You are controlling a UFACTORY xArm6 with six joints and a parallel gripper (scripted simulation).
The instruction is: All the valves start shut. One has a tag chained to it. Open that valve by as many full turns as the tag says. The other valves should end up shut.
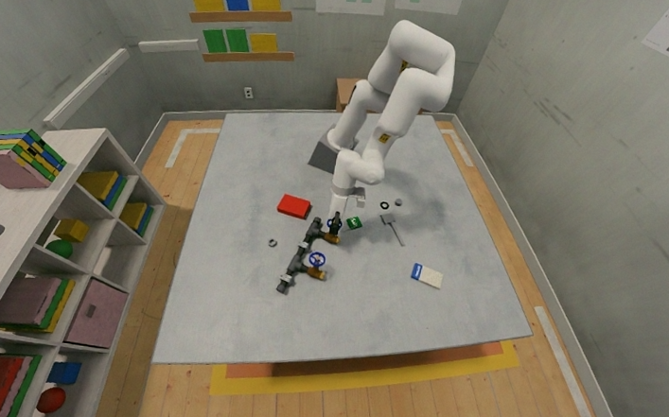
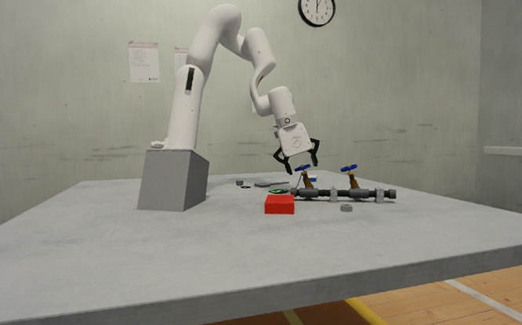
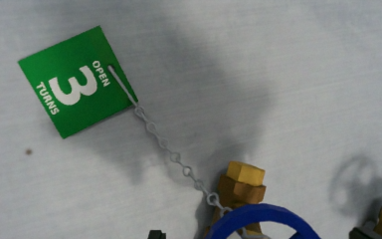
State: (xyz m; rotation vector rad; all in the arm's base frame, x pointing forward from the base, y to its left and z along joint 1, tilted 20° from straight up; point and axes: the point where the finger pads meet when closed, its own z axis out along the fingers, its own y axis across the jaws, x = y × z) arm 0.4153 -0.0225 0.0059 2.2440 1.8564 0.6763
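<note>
Now: the green tag 60 mm behind my hand, 90 mm to the left of it and 90 mm below it. The rest, counted from my hand: grey nut (40 mm ahead, 240 mm to the right, 90 mm below); then red block (130 mm behind, 170 mm to the right, 80 mm below); then grey flat tool (50 mm behind, 250 mm to the left, 90 mm below).
</note>
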